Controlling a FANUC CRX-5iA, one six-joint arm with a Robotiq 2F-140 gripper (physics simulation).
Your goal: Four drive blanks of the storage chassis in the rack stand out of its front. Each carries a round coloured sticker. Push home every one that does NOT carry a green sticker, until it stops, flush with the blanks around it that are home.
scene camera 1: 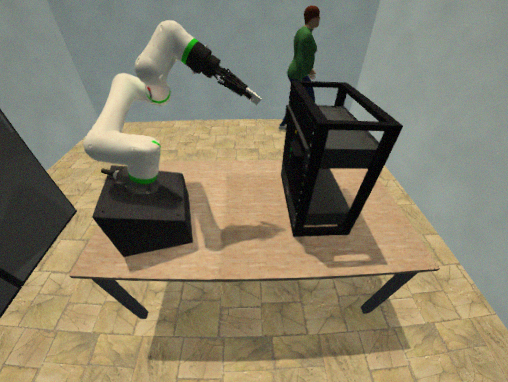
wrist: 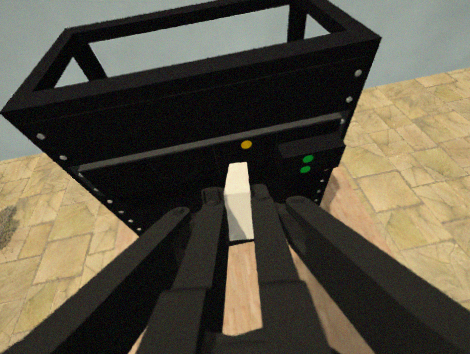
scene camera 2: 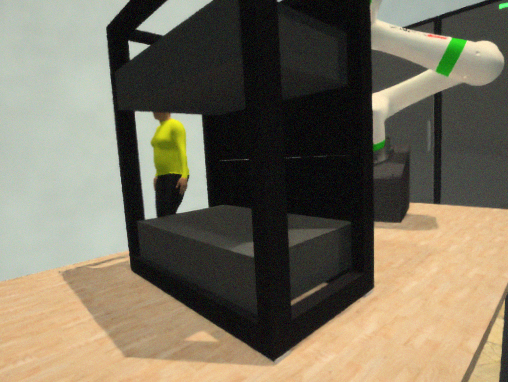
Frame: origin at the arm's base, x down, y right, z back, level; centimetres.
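Seen in the pictures: gripper, between the fingertips: (scene camera 1: 259,101) (wrist: 239,179); arm's base, origin of its link: (scene camera 1: 142,185).
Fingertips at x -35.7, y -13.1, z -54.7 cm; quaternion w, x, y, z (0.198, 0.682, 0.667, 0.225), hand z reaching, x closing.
Observation:
Offsets run from my fingertips to a thing's top centre. "spot": to the spot under its first point. Level surfaces: height alone.
The rack (scene camera 1: 322,123) (scene camera 2: 267,175) (wrist: 200,80) stands upright, its front towards the arm. In the wrist view, a yellow sticker @(dx +10.5, dy +1.7, dz -15.9 cm) (wrist: 246,144) sits on a dark blank below a grey ledge; I cannot tell whether that blank stands out. To its right, two green stickers (wrist: 308,158) (wrist: 305,169), one above the other, are on blanks that stand out as a dark block @(spot: dx +13.0, dy +12.8, dz -14.7 cm) (wrist: 312,146). No fourth sticker shows; the pale tip hides part of the front. My gripper (scene camera 1: 253,95) (wrist: 239,179) is shut, pale-tipped, in the air before the rack, apart from it.
The rack stands on the wooden table @(dx +59.3 cm) (scene camera 1: 250,260) (scene camera 2: 425,310). The grey ledge (wrist: 210,143) crosses the chassis front above the stickers. The arm's dark base (scene camera 1: 150,220) is at the table's left. A person in green (scene camera 1: 303,52) is behind the rack, and a person in yellow (scene camera 2: 170,147) shows through it.

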